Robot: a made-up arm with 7 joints. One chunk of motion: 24 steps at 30 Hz.
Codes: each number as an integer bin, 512 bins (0 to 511) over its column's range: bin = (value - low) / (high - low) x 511, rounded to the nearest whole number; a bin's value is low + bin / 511 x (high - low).
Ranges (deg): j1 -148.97..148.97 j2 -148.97..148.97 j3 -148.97..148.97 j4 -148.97..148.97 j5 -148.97..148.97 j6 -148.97..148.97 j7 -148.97..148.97
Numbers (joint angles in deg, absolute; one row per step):
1: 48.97 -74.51 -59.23 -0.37 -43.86 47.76 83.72
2: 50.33 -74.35 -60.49 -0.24 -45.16 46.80 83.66
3: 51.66 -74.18 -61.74 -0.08 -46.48 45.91 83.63
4: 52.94 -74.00 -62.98 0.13 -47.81 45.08 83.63
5: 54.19 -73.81 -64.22 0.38 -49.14 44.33 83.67
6: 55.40 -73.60 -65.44 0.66 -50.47 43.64 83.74
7: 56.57 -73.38 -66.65 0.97 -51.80 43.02 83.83
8: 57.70 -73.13 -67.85 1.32 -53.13 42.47 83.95
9: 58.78 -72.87 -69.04 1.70 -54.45 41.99 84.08
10: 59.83 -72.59 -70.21 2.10 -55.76 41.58 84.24
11: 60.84 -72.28 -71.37 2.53 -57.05 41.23 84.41
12: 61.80 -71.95 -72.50 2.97 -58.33 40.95 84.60
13: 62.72 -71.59 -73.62 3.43 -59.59 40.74 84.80
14: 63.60 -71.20 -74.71 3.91 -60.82 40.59 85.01
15: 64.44 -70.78 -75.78 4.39 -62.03 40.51 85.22
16: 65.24 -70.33 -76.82 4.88 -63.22 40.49 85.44
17: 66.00 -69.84 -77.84 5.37 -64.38 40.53 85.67
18: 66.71 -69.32 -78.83 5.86 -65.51 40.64 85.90
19: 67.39 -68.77 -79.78 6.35 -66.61 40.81 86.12
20: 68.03 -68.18 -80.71 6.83 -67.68 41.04 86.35
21: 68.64 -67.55 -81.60 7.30 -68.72 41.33 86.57
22: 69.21 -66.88 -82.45 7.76 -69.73 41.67 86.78
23: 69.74 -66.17 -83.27 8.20 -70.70 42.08 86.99
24: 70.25 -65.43 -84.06 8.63 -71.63 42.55 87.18
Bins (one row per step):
1: 339 128 154 255 180 337 399
2: 342 128 152 255 178 336 399
3: 344 128 150 255 176 334 399
4: 346 129 147 256 174 333 399
5: 348 129 145 256 171 332 399
6: 351 129 143 257 169 330 399
7: 353 130 141 257 167 329 399
8: 354 130 139 258 164 328 399
9: 356 131 137 258 162 328 400
10: 358 131 135 259 160 327 400
11: 360 132 133 260 158 326 400
12: 361 132 131 261 155 326 401
13: 363 133 129 261 153 325 401
14: 365 133 127 262 151 325 401
15: 366 134 126 263 149 325 402
16: 367 135 124 264 147 325 402
17: 369 136 122 265 145 325 402
18: 370 137 120 266 143 325 403
19: 371 138 119 266 141 325 403
20: 372 139 117 267 139 326 404
21: 373 140 116 268 138 326 404
22: 374 141 114 269 136 327 404
23: 375 142 113 270 134 328 405
24: 376 143 111 270 133 328 405

